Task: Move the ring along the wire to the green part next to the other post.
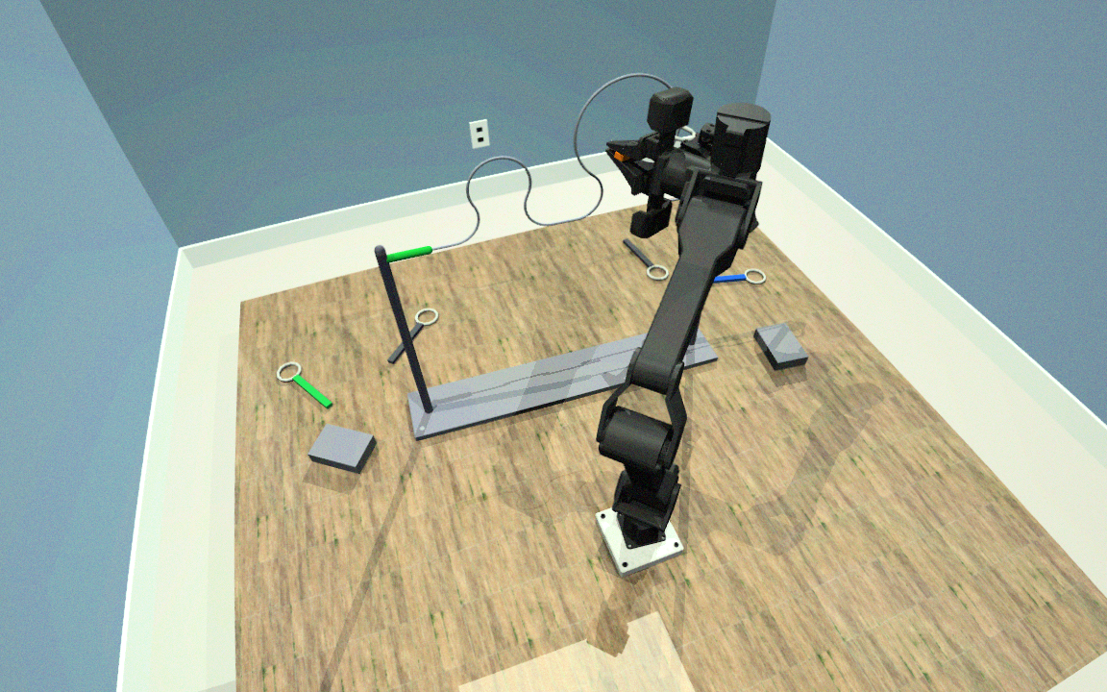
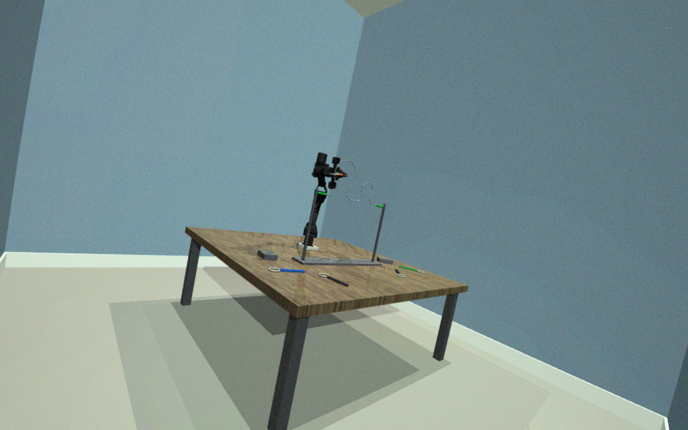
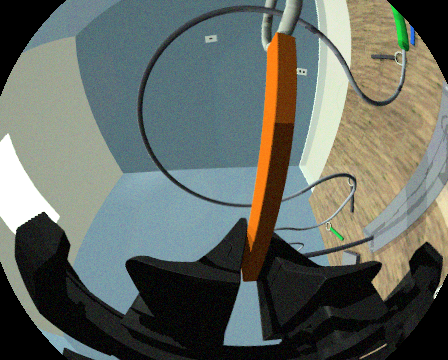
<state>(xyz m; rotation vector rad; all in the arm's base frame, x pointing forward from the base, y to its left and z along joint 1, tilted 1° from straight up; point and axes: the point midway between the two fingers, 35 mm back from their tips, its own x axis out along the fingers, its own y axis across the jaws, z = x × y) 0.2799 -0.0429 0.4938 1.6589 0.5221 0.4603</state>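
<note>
My gripper tip is now 2 cm short of the ring with orange handle, 9 cm to the left of it and 1 cm above it.
</note>
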